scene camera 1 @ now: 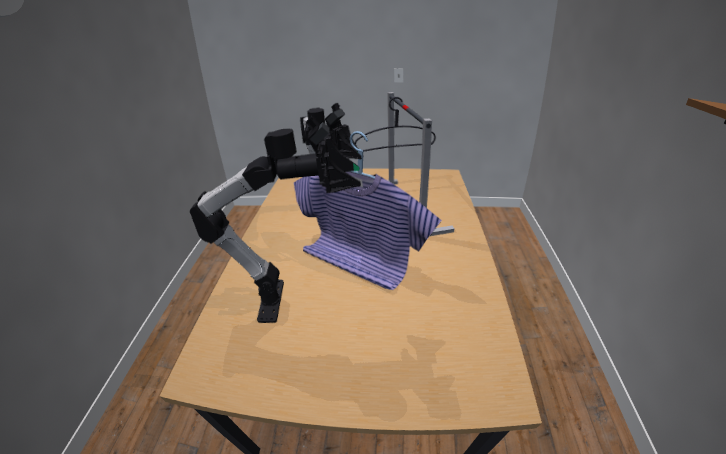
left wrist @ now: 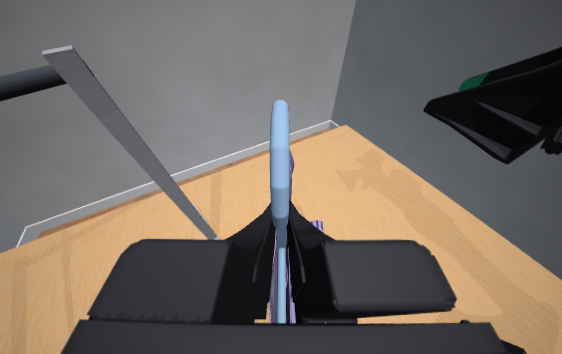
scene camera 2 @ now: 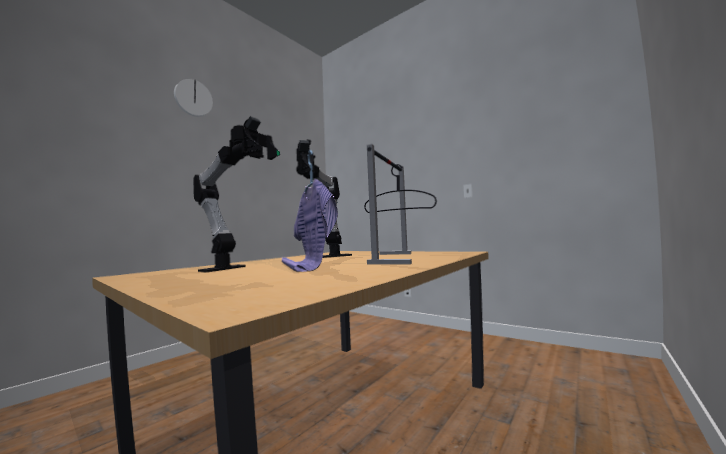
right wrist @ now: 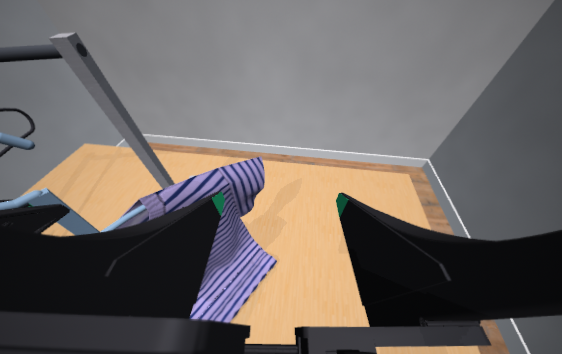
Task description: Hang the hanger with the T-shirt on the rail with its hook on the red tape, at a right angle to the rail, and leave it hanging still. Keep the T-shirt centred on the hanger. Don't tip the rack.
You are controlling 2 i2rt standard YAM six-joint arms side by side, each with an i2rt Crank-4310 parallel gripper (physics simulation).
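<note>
A light blue hanger (scene camera 1: 360, 157) (left wrist: 280, 160) (right wrist: 77, 217) is upright above the table, with its hook free. A purple striped T-shirt (scene camera 1: 364, 230) (scene camera 2: 313, 219) (right wrist: 235, 272) hangs on it, its lower hem folded on the table. My left gripper (left wrist: 281, 201) is shut on the hanger just below the hook. My right gripper (right wrist: 280, 195) (scene camera 2: 277, 153) is open and empty, beside the shirt's shoulder on the scene camera 1 side. The red tape (scene camera 1: 405, 107) (scene camera 2: 389, 161) is on the rail (scene camera 1: 414, 113) (scene camera 2: 381, 155), apart from the hanger. The shirt's centring is partly hidden by the grippers.
The grey rack (scene camera 1: 425, 165) (scene camera 2: 373, 214) (left wrist: 115, 125) (right wrist: 107, 100) stands upright beyond the shirt. A black hanger (scene camera 1: 404, 126) (scene camera 2: 406, 190) hangs from the rail near the far post and spreads out across the rack. Both arms stand on the wooden table (scene camera 1: 331, 321) (scene camera 2: 235, 294).
</note>
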